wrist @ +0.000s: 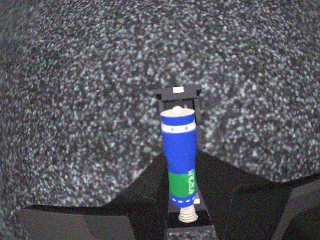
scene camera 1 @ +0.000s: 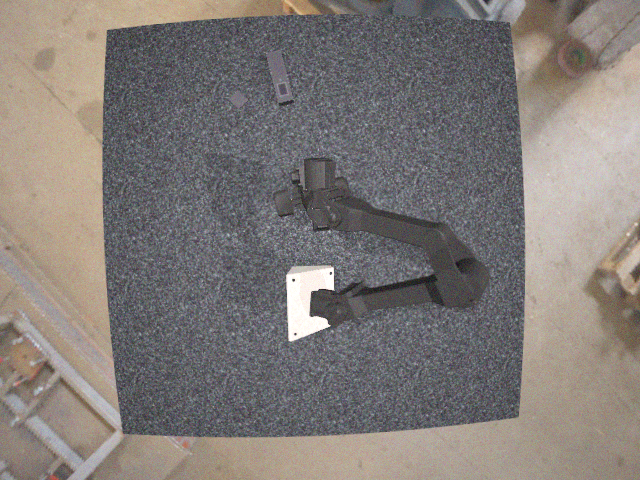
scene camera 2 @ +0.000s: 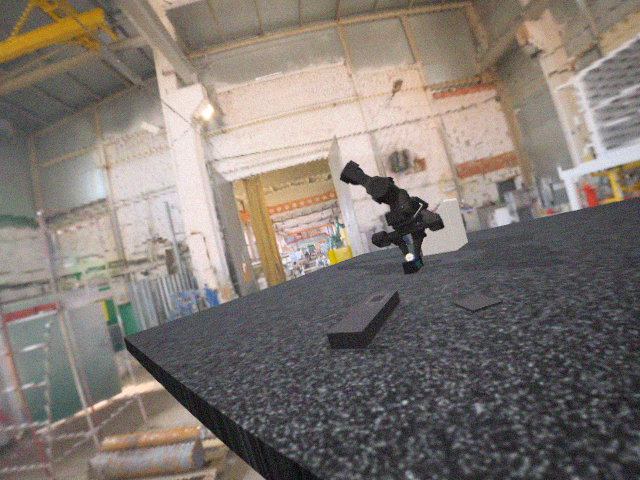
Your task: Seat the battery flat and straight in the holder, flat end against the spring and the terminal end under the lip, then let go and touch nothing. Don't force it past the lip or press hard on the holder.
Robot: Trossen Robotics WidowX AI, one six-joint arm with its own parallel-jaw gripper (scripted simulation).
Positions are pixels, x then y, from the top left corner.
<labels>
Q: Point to a dark rectangular block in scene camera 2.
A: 357,330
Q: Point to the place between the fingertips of my gripper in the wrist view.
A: At 179,157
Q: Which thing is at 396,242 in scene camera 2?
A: My gripper.
</labels>
